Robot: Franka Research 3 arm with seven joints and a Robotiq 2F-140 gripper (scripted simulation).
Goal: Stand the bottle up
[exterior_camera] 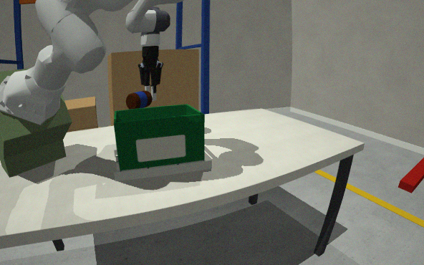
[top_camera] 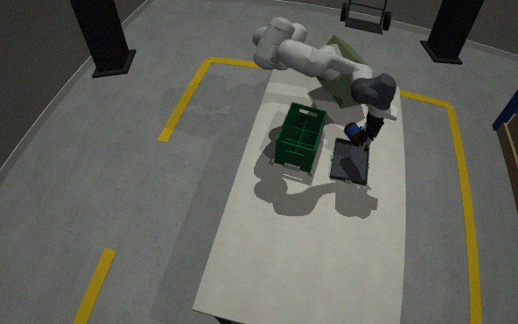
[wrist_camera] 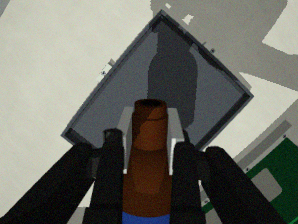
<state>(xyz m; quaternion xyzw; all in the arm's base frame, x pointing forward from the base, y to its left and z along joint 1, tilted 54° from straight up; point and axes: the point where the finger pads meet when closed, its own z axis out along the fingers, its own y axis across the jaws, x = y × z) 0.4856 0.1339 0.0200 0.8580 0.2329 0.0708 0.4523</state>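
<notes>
My gripper is now 50 mm past the brown bottle, 20 mm to the left of it and 20 mm above it. The rest, counted from my hand: green crate (280 mm to the right, 150 mm behind, 110 mm below); then dark grey tray (180 mm below, 40 mm behind, 20 mm to the right).
</notes>
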